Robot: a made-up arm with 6 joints.
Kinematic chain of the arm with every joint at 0, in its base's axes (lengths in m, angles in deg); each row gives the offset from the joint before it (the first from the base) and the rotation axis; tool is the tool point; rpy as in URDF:
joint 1: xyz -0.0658 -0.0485 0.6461 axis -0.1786 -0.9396 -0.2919
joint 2: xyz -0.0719 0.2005 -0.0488 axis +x
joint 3: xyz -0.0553 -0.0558 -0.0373 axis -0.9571 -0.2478 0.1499
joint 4: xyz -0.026 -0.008 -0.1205 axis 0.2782 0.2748 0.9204
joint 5: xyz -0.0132 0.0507 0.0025 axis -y
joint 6: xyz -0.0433 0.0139 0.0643 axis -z
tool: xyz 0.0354 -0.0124 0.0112 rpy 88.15 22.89 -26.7
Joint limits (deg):
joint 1: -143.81..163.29
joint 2: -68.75..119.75
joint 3: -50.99..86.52
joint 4: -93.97..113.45
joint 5: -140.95..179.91
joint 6: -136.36..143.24
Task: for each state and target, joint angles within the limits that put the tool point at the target. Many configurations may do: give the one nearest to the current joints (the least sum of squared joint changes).
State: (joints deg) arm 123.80 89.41 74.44 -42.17 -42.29 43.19
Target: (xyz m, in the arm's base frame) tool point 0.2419 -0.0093 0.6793
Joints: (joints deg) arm 128.20 48.15 86.52 -35.17 -12.32 54.27
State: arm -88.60 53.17 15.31 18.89 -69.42 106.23
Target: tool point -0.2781 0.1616 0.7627
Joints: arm -71.29 54.46 23.07 25.08 -94.88 93.69
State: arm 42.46 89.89 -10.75 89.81 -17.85 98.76
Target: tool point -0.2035 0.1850 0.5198
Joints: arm -1.83 73.27 -9.21 86.16 -42.49 103.55
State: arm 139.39 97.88 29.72 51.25 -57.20 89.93
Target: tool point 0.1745 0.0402 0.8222
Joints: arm 163.29 77.26 40.25 53.77 -54.38 85.09
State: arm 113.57 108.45 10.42 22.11 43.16 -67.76
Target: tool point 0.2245 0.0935 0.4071
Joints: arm 93.47 63.90 30.97 53.51 59.75 -79.54
